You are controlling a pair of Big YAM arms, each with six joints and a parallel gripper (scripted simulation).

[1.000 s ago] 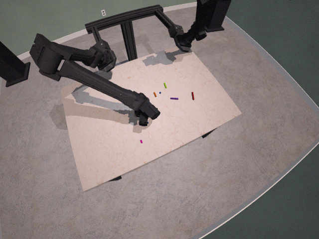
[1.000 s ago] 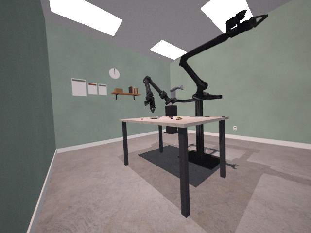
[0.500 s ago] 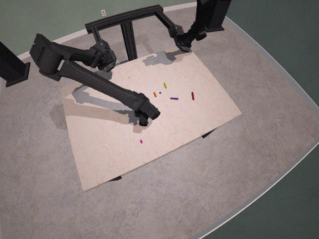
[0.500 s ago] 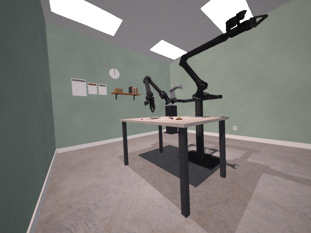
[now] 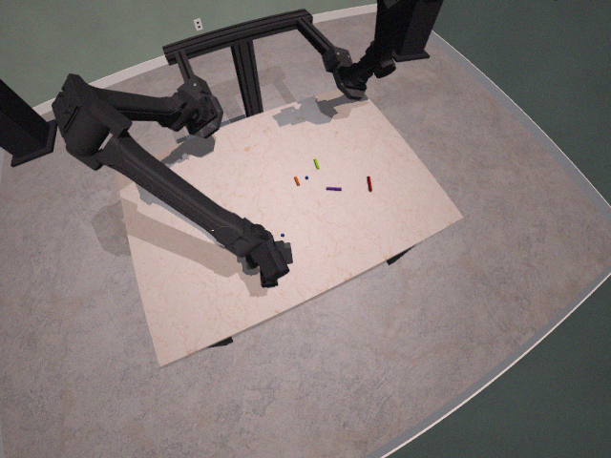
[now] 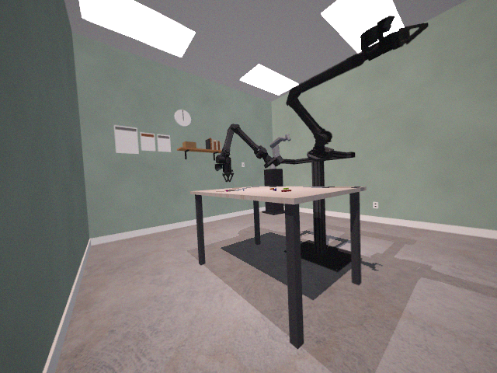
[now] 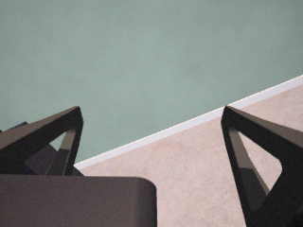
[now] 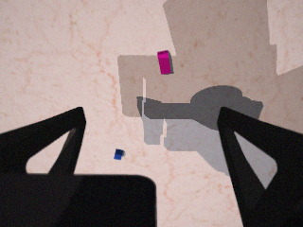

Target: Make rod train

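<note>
My right gripper is now 80 mm above the magenta rod, 10 mm to the left of it and 10 mm short of it. Also, from my right hand: purple rod 330 mm to the left, 230 mm behind, 80 mm below; then orange rod 320 mm behind, 200 mm to the left, 80 mm below; then lime rod 370 mm behind, 300 mm to the left, 80 mm below.
</note>
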